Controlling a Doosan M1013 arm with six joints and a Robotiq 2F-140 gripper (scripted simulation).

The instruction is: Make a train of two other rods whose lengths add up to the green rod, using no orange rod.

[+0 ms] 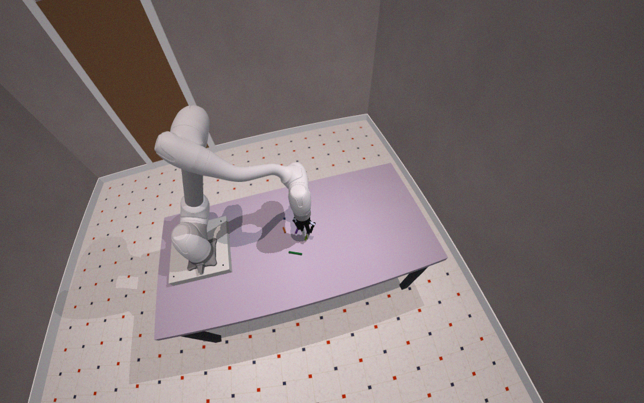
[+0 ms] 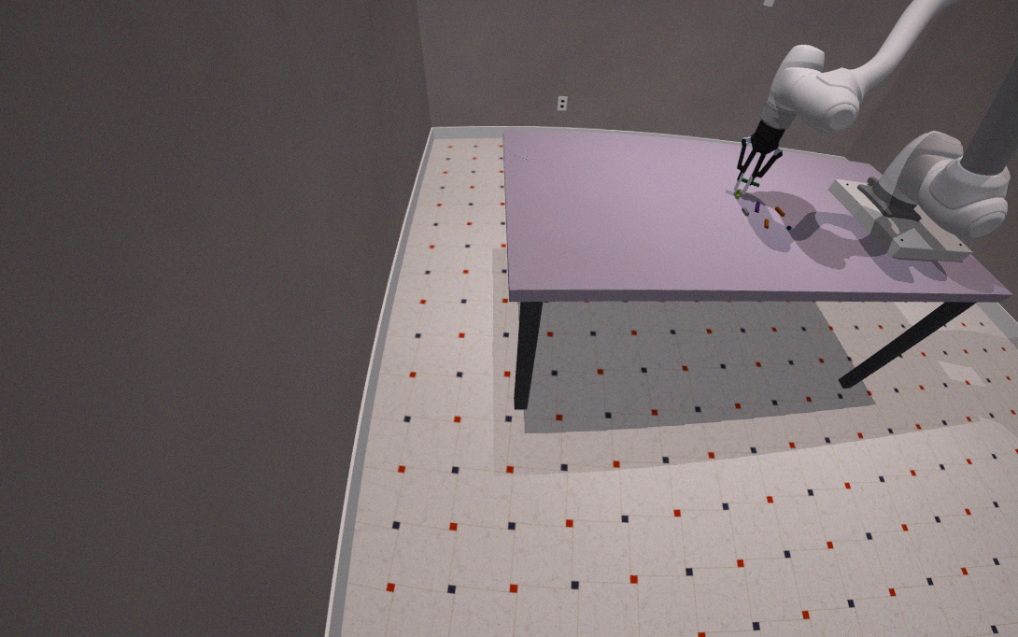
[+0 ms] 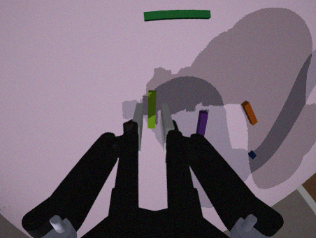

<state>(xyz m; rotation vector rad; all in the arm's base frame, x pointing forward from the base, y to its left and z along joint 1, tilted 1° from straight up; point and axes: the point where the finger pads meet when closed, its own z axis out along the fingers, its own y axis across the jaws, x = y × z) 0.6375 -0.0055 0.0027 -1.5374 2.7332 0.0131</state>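
My hand is 5 cm above the lime rod. Also, from my hand: grey rod (10 cm to the left, 5 cm below, 2 cm ahead); then purple rod (6 cm to the left, 5 cm below, 5 cm behind); then green rod (9 cm to the right, 9 cm behind, 5 cm below).
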